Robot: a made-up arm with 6 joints.
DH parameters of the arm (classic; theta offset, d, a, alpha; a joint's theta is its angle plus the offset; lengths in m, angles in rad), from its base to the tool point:
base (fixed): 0 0.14 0 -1.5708
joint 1: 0 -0.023 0.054 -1.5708
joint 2: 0 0.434 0.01 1.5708
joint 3: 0.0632 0 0.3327 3.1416
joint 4: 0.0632 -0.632 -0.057 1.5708
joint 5: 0 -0.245 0.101 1.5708
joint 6: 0 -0.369 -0.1 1.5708
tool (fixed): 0 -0.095 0 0
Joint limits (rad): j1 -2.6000..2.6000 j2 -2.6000..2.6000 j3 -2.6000..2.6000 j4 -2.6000..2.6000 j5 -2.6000..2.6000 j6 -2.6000..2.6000
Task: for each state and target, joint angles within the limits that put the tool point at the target. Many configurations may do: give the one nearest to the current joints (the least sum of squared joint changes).
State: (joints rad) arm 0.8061 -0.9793 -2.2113 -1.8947 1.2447 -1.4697
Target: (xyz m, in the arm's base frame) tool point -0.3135 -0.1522 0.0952
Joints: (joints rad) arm 0.0537 -0.9702 -2.0809 -1.6931 0.6604 -1.4550
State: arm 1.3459 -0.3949 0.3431 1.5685 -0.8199 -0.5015
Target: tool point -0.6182 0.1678 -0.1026
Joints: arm 1.9305 0.3669 0.7279 1.3404 -0.4241 -0.4696
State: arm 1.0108 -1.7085 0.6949 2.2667 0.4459 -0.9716
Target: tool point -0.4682 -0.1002 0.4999
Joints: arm 1.7852 -2.2315 0.7258 2.3275 -0.1535 -1.1119
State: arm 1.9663 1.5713 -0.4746 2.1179 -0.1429 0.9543
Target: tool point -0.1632 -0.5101 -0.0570
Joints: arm 1.6318 1.8669 -1.3277 2.6000 0.2835 0.7543
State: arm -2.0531 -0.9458 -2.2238 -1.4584 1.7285 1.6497
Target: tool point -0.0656 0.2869 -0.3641
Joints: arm -2.0765 -0.4430 -1.4921 -1.6243 1.2001 1.7136
